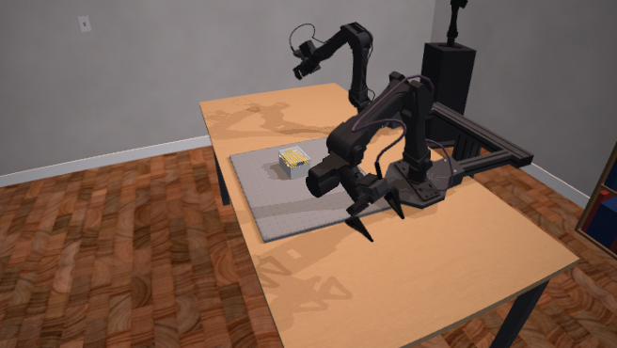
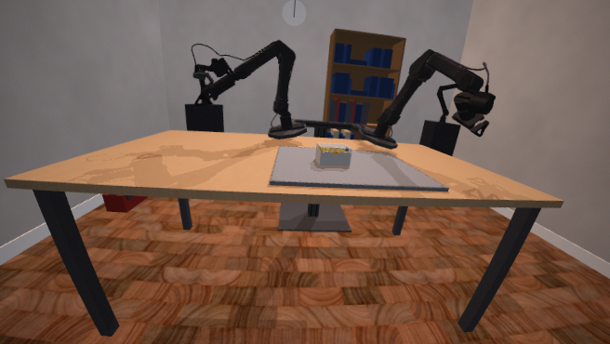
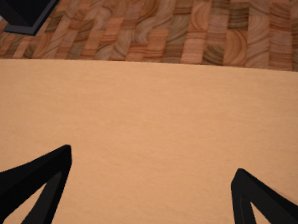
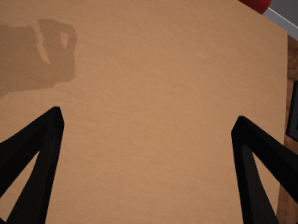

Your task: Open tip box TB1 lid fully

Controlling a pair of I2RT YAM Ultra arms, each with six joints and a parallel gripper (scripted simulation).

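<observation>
My right hand is 17 cm short of the tip box, 66 cm to the right of it and 16 cm above it. Round my right hand: yellow hole-grid insert (17 cm ahead, 66 cm to the left, 15 cm below).
Right now the tip box is 120 mm ahead of my left hand, 600 mm to the right of it and 140 mm below it. The rest, counted from my left hand: yellow hole-grid insert 120 mm ahead, 600 mm to the right, 130 mm below.
</observation>
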